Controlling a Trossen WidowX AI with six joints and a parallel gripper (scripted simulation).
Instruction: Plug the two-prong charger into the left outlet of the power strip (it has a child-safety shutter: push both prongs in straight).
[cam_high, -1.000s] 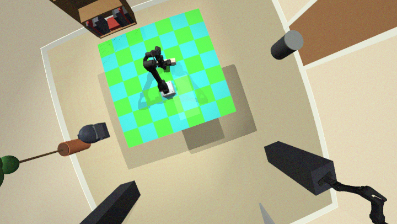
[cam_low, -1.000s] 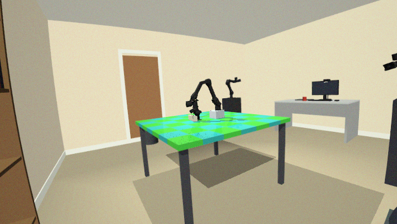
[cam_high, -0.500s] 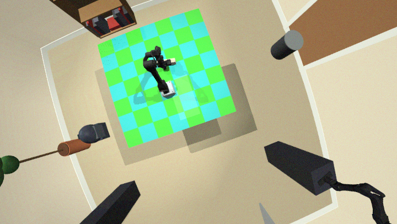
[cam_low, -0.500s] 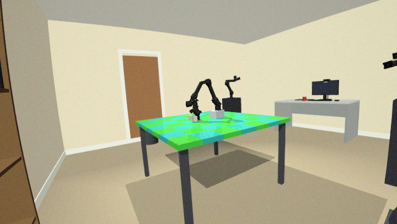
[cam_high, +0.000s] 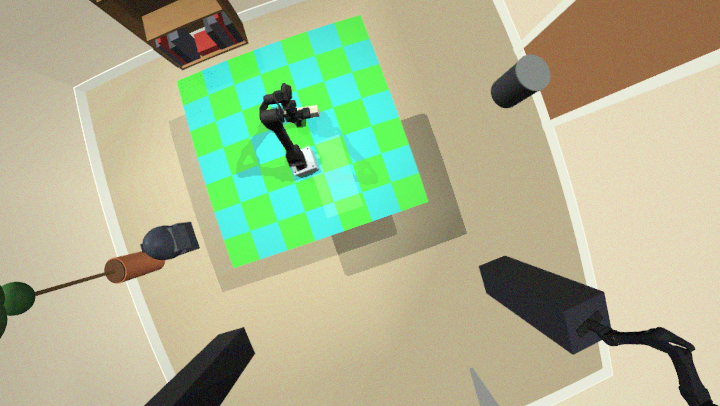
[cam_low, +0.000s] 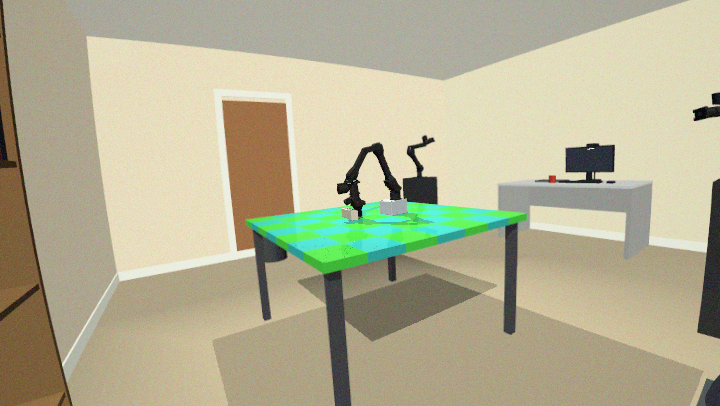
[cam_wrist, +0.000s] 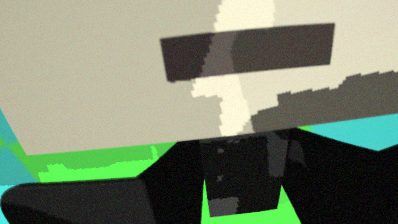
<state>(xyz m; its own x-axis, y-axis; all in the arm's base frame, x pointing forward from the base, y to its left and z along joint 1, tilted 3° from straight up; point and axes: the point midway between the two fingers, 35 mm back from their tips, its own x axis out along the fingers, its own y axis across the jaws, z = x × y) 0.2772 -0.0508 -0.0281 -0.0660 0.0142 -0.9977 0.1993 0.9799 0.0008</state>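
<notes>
The black two-prong charger is 20 mm ahead of my gripper tip and 10 mm above it.
</notes>
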